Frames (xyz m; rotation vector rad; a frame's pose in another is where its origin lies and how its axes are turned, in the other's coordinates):
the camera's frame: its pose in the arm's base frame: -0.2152 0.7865 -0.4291 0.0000 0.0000 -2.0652
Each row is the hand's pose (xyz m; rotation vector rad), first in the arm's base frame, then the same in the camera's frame.
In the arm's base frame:
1: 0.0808 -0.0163 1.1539 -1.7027 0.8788 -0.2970
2: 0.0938 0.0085 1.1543 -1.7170 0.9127 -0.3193
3: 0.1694 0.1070 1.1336 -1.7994 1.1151 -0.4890
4: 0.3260 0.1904 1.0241 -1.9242 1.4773 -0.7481
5: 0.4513 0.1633 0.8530 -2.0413 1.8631 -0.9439
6: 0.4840 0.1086 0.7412 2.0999 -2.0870 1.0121
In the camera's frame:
1: 0.5662 0.6415 1.5830 -1.7520 -1.0890 1.0658
2: 0.5382 0.6412 1.5834 -1.7808 -1.0772 1.0256
3: 0.4156 0.6610 1.5627 -1.9282 -0.9985 0.7500
4: 0.2679 0.7592 1.4532 -2.1517 -0.8540 0.2809
5: 0.2323 0.8824 1.2821 -2.3526 -0.7092 -0.1826
6: 0.2649 0.9371 1.1703 -2.4649 -0.6301 -0.4606

